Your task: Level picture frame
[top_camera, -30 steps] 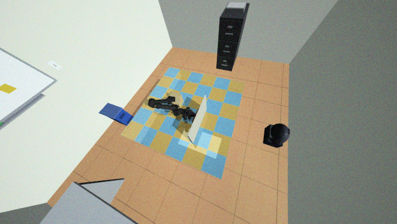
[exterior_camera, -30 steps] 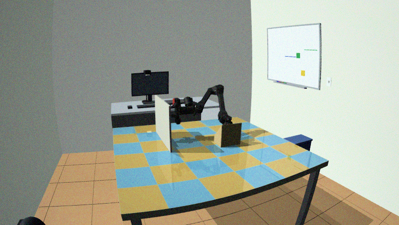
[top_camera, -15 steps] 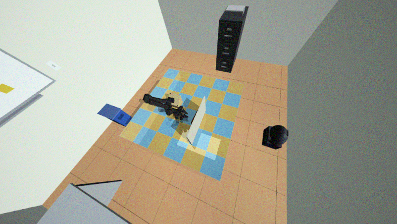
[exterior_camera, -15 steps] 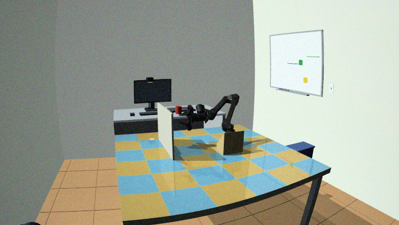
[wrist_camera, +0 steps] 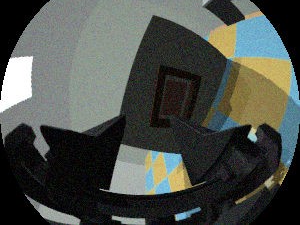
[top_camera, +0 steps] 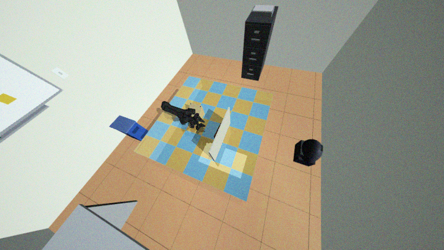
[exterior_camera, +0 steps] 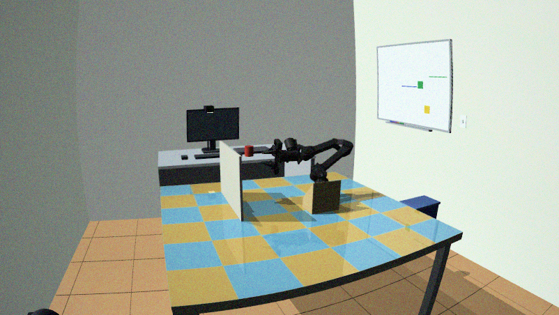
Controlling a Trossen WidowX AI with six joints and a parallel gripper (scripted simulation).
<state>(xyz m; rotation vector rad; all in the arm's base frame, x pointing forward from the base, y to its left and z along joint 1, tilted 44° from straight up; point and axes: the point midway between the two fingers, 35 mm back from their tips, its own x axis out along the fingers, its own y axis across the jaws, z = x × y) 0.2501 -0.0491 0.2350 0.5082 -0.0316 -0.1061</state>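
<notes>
The picture frame is 15 cm ahead of my gripper tip, 2 cm to the right of it and 9 cm below it. From my gripper tip the other things lie so: wall panel (16 cm ahead, 3 cm to the right, 9 cm below).
</notes>
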